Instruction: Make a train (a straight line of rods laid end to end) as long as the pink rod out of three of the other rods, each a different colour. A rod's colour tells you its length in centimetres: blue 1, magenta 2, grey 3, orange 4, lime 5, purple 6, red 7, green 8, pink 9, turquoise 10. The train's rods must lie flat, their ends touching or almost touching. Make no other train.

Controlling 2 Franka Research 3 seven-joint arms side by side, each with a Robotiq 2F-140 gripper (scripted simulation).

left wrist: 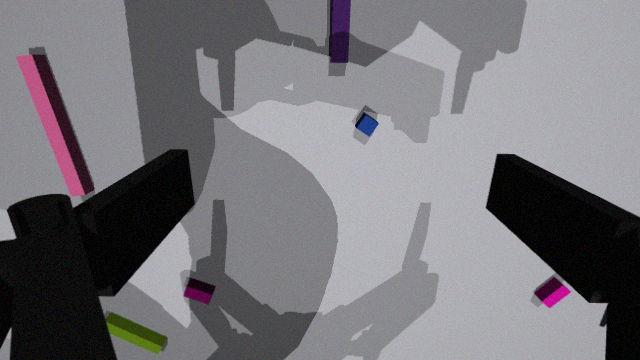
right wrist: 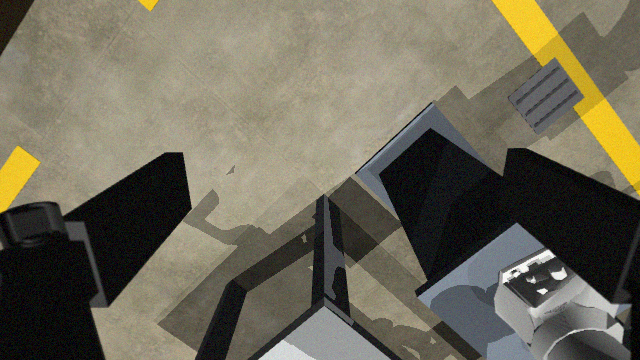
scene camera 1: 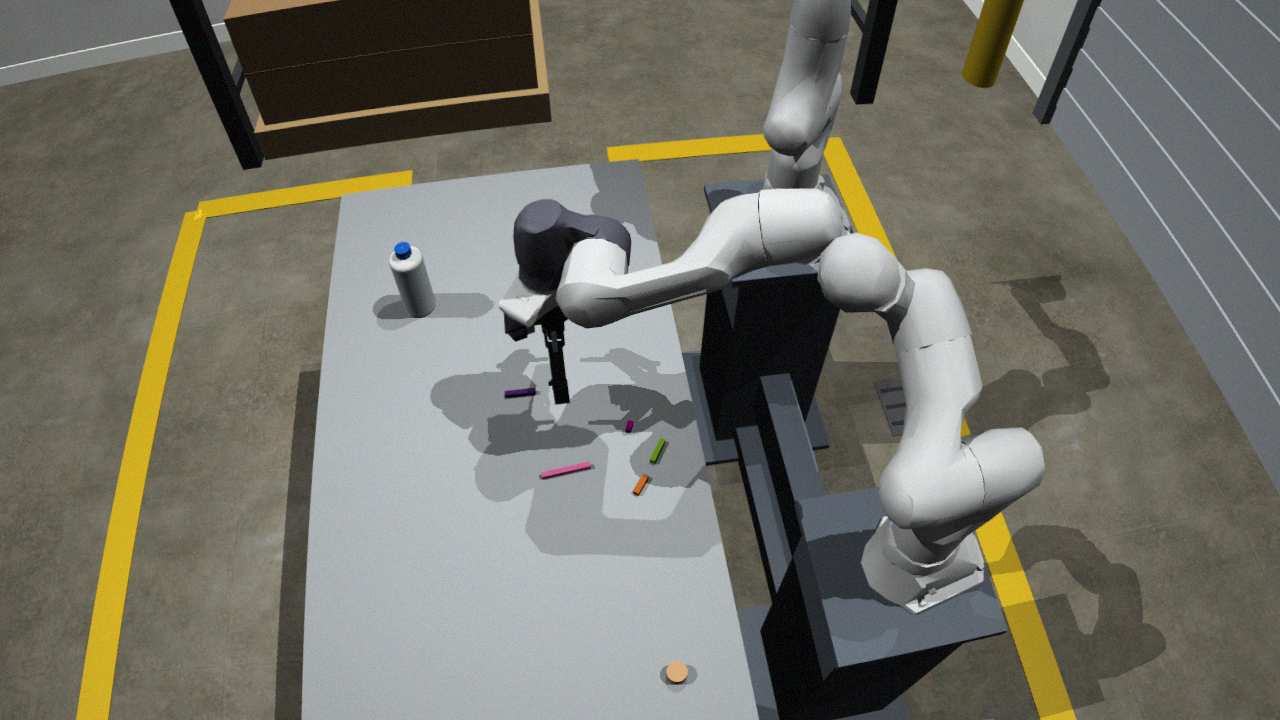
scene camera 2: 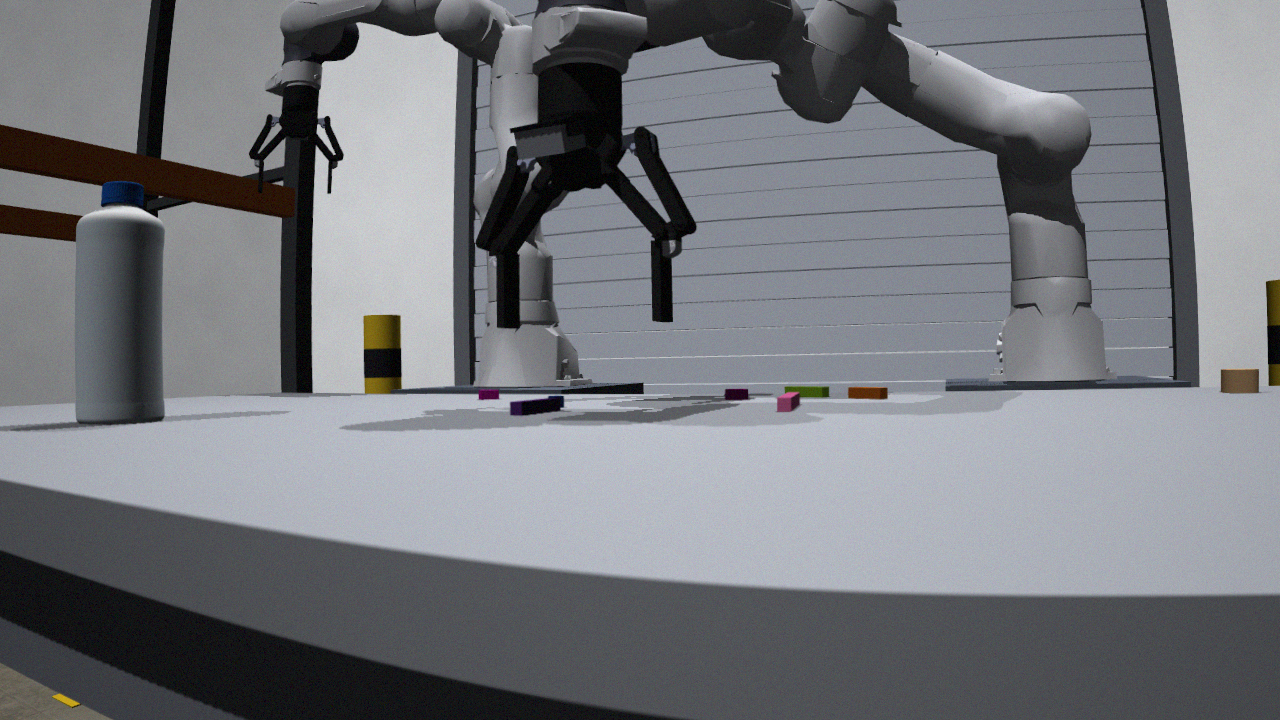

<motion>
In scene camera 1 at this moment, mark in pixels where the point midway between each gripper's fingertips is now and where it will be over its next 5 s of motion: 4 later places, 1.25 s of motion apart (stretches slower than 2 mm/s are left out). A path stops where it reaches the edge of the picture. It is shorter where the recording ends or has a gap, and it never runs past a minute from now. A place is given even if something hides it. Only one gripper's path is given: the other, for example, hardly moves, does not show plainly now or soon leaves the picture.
My left gripper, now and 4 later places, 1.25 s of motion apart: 559, 369; 578, 346; 593, 326; 608, 304; 605, 301
</motion>
